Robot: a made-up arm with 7 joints.
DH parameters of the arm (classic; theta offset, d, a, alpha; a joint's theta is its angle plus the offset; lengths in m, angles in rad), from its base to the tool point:
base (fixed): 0 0.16 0 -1.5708
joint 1: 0 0.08 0.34 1.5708
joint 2: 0 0.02 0.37 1.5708
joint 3: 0 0.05 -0.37 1.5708
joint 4: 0 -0.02 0.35 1.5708
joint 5: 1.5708 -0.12 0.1 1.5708
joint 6: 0 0.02 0.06 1.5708
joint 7: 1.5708 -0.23 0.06 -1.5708
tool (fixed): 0 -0.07 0 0
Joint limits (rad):
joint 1: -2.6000..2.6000
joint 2: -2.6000..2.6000
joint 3: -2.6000..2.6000
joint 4: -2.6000..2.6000
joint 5: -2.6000..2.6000
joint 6: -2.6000..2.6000
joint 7: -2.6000..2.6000
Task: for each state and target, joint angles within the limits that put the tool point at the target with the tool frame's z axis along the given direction. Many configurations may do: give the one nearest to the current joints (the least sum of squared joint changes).
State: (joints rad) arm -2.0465 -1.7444 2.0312 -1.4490 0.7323 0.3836 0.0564
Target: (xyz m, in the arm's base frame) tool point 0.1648 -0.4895 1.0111 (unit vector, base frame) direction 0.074 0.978 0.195
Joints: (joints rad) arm -1.8414 -1.2748 1.8249 -1.5072 0.7122 0.0771 0.2413
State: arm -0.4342 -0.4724 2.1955 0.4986 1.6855 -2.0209 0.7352
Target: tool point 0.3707 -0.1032 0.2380 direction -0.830 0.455 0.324
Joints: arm -1.1578 -1.0267 1.1759 0.3812 2.2042 -1.5472 1.1186
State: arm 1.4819 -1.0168 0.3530 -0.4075 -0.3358 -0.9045 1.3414
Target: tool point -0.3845 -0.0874 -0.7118 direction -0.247 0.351 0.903
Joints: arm 1.7791 -0.8274 0.6726 -0.8377 -0.1811 -0.9048 0.9998
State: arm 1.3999 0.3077 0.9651 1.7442 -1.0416 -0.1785 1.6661
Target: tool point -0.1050 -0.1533 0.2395 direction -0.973 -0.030 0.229
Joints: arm 1.4001 -0.3789 0.1617 2.6000 -1.2260 -0.1388 2.4633
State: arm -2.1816 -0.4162 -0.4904 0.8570 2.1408 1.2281 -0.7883
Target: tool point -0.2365 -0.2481 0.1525 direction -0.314 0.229 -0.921
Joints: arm -2.1735 -0.7720 -0.9328 1.4717 2.6000 1.4982 0.1248
